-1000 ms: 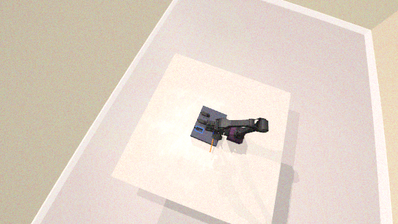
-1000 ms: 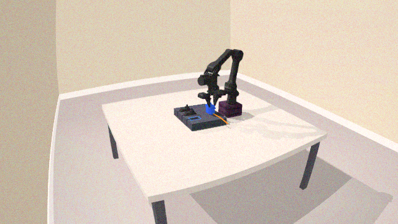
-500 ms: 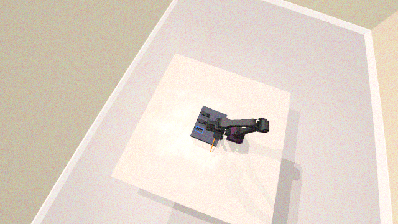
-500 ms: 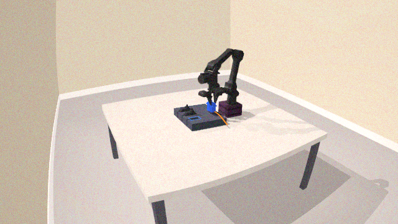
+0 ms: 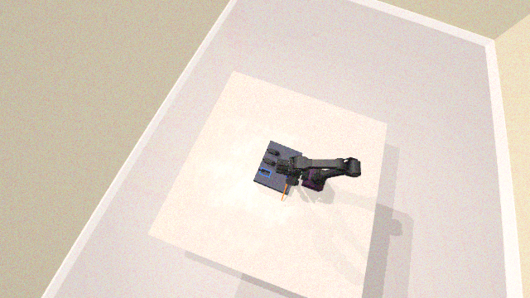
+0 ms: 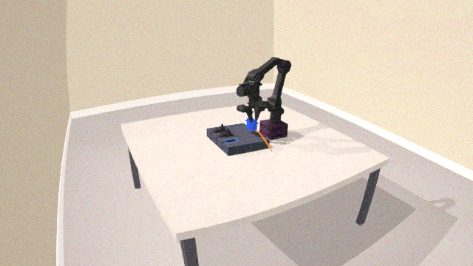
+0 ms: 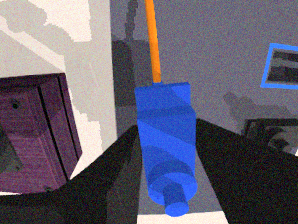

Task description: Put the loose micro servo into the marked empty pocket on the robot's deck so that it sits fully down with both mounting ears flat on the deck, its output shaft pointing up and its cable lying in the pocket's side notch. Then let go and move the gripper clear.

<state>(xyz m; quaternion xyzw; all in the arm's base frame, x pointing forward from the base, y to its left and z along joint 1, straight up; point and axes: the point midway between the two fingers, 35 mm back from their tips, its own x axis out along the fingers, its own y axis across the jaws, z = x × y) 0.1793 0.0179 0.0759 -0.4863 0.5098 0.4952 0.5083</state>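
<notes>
My gripper tip is now 10 cm above the grey deck, 5 cm to the left of it and 3 cm short of it.
</notes>
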